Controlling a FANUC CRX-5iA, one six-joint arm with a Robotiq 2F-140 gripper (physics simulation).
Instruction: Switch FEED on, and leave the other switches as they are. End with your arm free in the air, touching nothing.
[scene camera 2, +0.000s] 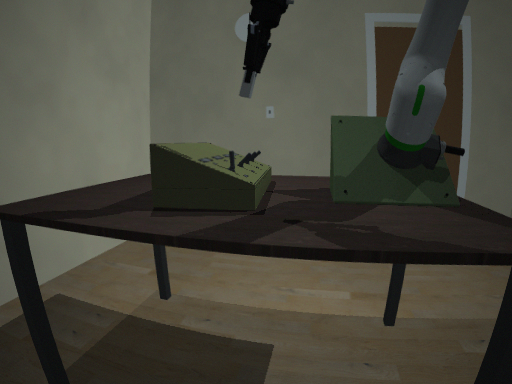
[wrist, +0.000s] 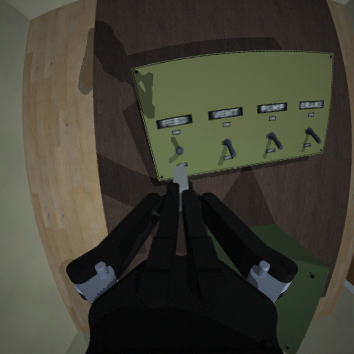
The pictures show: the gripper and a yellow-green switch box.
The gripper is seen too in the wrist view.
